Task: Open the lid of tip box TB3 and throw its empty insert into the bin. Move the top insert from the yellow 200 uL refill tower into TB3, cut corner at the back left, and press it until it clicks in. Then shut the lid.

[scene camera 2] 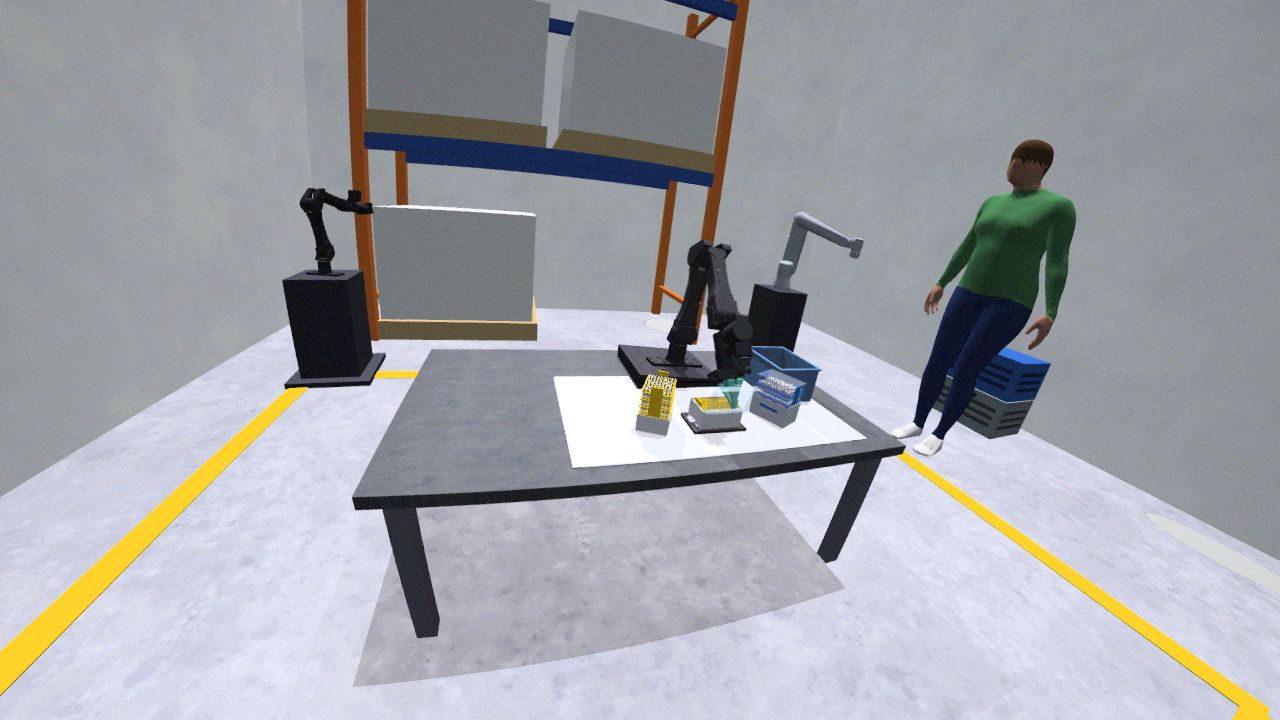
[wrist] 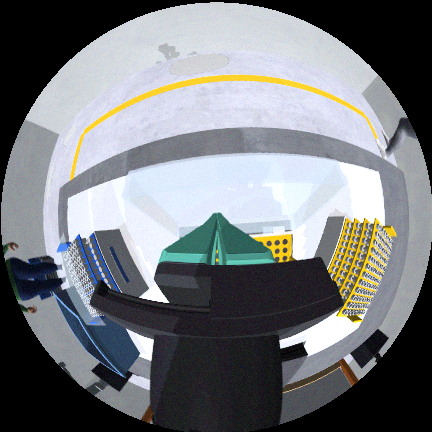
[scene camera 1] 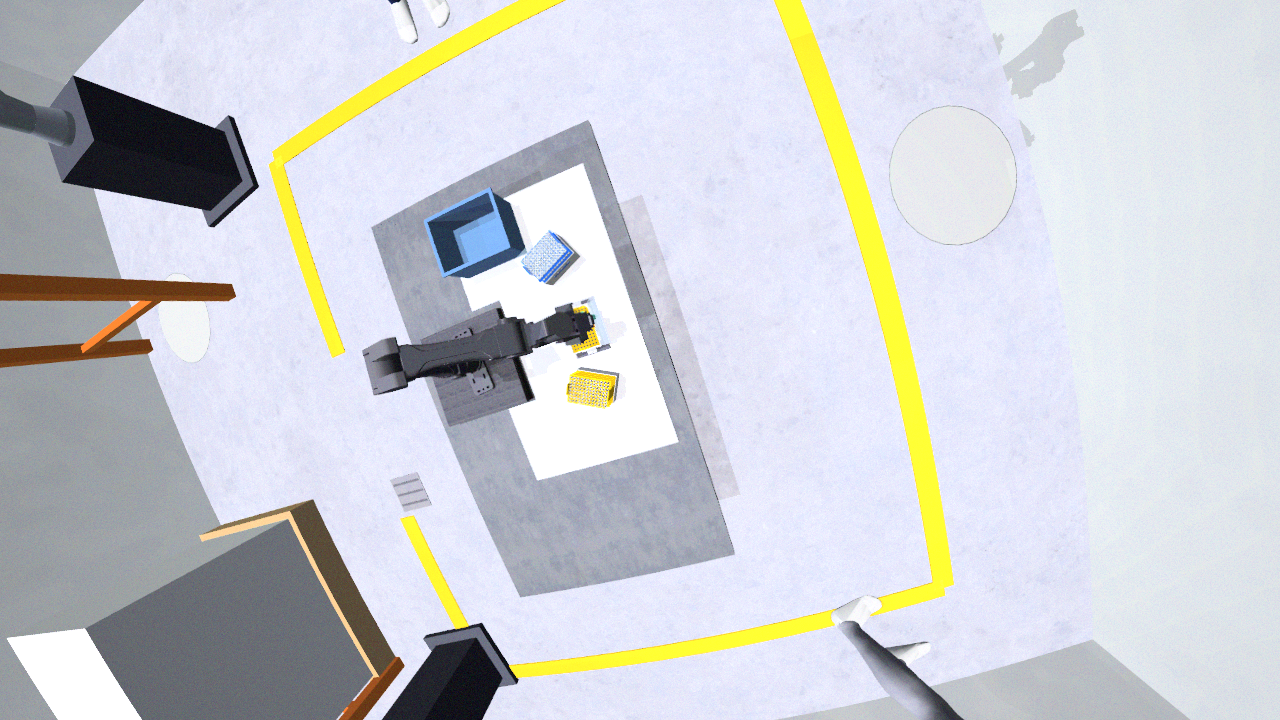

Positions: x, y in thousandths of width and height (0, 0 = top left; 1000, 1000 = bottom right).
My gripper grips a clear lid (scene camera 2: 566, 556). Also in view: a blue bin (wrist: 256, 797) and a grey table (wrist: 233, 480).
The clear lid also shows in the wrist view (wrist: 610, 446).
